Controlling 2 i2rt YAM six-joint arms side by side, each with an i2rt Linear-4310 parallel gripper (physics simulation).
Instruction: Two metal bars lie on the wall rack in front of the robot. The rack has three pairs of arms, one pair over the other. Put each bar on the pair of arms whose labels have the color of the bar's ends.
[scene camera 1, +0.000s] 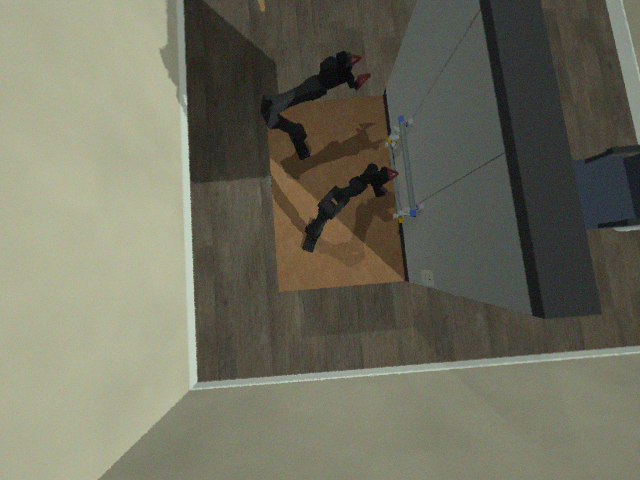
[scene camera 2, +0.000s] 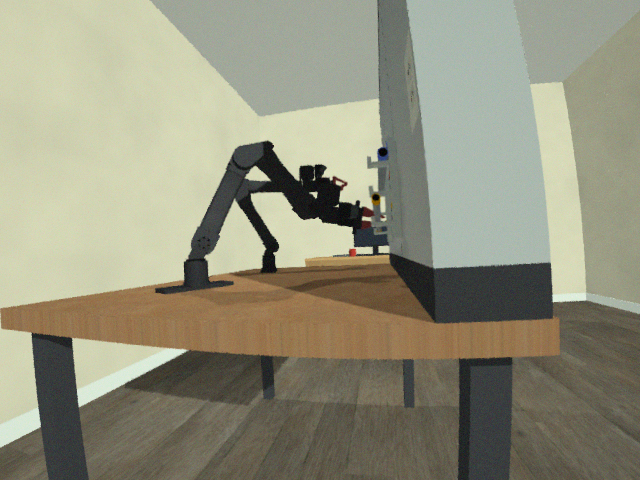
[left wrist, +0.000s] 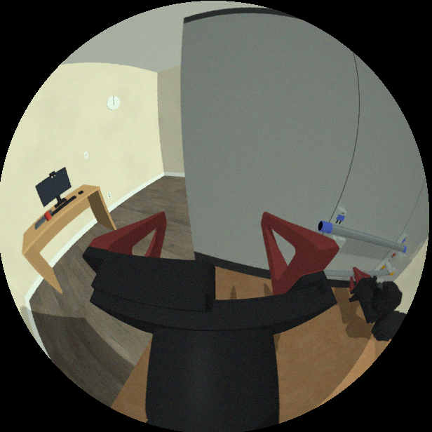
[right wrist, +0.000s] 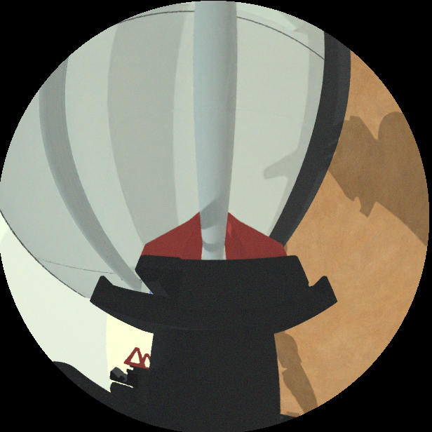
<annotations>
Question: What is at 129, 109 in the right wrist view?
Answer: A grey wall panel.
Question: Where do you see a blue-ended bar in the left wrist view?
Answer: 327, 227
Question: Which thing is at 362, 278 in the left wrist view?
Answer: The right gripper.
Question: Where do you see a wall rack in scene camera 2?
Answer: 391, 163
</annotations>
